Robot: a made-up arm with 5 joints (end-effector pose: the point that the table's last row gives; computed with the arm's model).
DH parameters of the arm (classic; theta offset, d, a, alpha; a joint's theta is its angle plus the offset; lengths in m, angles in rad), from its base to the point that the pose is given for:
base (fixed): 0 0 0 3.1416
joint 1: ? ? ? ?
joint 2: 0 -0.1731 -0.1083 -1.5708
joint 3: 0 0.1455 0.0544 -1.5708
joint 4: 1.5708 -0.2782 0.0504 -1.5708
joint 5: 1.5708 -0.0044 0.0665 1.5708
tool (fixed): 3.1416 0.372 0 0
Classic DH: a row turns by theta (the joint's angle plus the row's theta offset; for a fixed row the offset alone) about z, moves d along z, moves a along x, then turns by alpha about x.
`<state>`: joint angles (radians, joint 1 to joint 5).
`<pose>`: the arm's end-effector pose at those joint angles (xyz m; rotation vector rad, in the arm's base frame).
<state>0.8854 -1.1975 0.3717 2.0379 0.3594</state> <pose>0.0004 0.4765 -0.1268 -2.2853 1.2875 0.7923</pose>
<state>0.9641 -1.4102 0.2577 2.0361 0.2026</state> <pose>0.1159 0.4570 -0.1724 -2.3059 1.2811 0.3405</pose>
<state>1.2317 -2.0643 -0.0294 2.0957 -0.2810</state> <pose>0.5503 0.2539 -0.0389 -1.7512 1.4589 -1.0289</pose>
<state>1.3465 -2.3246 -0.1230 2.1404 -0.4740</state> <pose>0.6331 0.1004 0.1149 -1.3030 1.5437 -1.4823</pose>
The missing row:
joint 1: -1.5708 -0.1731 0.0859 1.5708
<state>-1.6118 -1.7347 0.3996 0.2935 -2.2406</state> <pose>-0.3666 0.2459 0.1759 0.0843 -1.8069 -1.3826</pose>
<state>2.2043 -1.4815 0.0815 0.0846 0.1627</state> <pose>-0.0085 0.2887 0.1454 0.7882 -1.7472 -1.8371</pose>
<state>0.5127 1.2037 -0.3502 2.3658 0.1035</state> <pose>-0.3310 -0.3747 0.4486 1.1910 -0.0283 -0.5893</pose>
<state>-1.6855 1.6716 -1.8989 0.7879 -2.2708</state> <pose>0.1395 0.0261 0.3086 2.2851 -0.7424 1.1732</pose>
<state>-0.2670 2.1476 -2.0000 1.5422 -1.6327</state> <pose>0.1698 0.0172 0.2516 0.1922 -2.6009 0.8462</pose>
